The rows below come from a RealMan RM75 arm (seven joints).
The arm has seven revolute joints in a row. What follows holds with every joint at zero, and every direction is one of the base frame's.
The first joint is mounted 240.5 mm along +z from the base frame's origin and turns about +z.
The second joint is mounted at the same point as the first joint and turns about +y.
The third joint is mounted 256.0 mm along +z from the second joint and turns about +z.
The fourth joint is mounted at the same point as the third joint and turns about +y.
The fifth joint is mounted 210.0 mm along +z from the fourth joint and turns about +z.
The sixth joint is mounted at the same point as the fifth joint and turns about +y.
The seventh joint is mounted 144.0 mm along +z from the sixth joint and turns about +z.
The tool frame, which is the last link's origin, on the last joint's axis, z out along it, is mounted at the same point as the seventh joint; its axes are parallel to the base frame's.
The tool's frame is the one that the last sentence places.
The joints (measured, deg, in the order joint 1, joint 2, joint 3, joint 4, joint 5, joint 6, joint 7), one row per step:
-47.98 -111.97 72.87 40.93 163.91 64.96 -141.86
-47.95 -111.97 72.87 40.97 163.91 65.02 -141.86
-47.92 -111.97 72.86 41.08 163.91 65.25 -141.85
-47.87 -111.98 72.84 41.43 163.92 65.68 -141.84
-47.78 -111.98 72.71 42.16 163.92 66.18 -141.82
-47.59 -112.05 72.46 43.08 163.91 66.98 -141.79
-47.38 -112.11 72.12 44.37 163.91 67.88 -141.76
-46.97 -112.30 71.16 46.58 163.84 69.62 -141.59
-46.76 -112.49 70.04 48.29 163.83 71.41 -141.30
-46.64 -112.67 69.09 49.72 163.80 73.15 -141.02
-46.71 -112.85 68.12 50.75 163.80 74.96 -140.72
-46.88 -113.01 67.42 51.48 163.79 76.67 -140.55
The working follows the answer.
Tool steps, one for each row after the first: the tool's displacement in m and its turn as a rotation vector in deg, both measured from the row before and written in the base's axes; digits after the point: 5 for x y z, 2 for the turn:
-0.00010 -0.00018 0.00005 -0.02 0.00 0.04
0.00007 -0.00039 0.00011 -0.11 0.00 0.10
0.00078 -0.00036 0.00042 -0.14 -0.01 0.05
0.00193 0.00034 0.00135 0.06 -0.11 -0.16
0.00190 -0.00050 0.00116 -0.04 -0.24 0.03
0.00310 0.00012 0.00213 0.13 -0.30 -0.17
0.00488 -0.00069 0.00349 0.18 -0.84 -0.04
0.00404 -0.00116 0.00304 -0.06 -0.80 0.20
0.00362 -0.00147 0.00237 -0.25 -0.69 0.26
0.00331 -0.00177 0.00163 -0.51 -0.65 0.44
0.00307 -0.00190 0.00072 -0.67 -0.51 0.51

Tool pose at each row, in the base's axes (x y z in m, rotation vector in deg; rounded; the steps above come from the unrounded poses):
-0.26773 0.43126 0.02799 -129.76 -49.11 43.62
-0.26784 0.43108 0.02804 -129.77 -49.15 43.65
-0.26776 0.43069 0.02815 -129.84 -49.24 43.75
-0.26699 0.43033 0.02857 -129.95 -49.28 43.84
-0.26506 0.43067 0.02992 -130.00 -49.16 43.62
-0.26315 0.43017 0.03108 -130.17 -49.30 43.39
-0.26006 0.43029 0.03321 -130.27 -49.25 42.92
-0.25517 0.42960 0.03671 -130.59 -49.63 41.89
-0.25113 0.42844 0.03974 -131.03 -50.23 41.15
-0.24751 0.42698 0.04211 -131.55 -50.81 40.66
-0.24420 0.42521 0.04374 -132.22 -51.56 40.44
-0.24113 0.42331 0.04447 -132.93 -52.31 40.50

